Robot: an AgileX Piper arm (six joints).
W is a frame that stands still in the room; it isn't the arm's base.
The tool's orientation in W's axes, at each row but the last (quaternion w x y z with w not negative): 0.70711 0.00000 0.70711 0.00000; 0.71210 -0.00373 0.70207 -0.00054; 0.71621 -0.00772 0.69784 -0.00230; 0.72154 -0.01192 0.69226 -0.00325; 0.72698 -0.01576 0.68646 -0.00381; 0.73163 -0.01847 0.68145 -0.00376; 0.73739 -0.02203 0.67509 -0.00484
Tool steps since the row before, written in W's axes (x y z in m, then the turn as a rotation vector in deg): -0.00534 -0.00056 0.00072 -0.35 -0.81 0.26; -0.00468 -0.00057 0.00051 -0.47 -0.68 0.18; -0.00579 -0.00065 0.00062 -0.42 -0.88 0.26; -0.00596 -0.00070 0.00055 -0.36 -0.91 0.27; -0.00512 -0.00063 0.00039 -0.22 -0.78 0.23; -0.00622 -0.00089 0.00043 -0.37 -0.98 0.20; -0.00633 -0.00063 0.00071 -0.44 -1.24 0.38
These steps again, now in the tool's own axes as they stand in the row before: -0.00072 -0.00056 -0.00534 -0.26 -0.81 -0.35; -0.00057 -0.00055 -0.00467 -0.18 -0.68 -0.47; -0.00076 -0.00062 -0.00578 -0.26 -0.88 -0.42; -0.00078 -0.00064 -0.00594 -0.27 -0.91 -0.36; -0.00067 -0.00056 -0.00510 -0.22 -0.78 -0.22; -0.00084 -0.00078 -0.00619 -0.20 -0.98 -0.38; -0.00124 -0.00051 -0.00626 -0.37 -1.24 -0.44
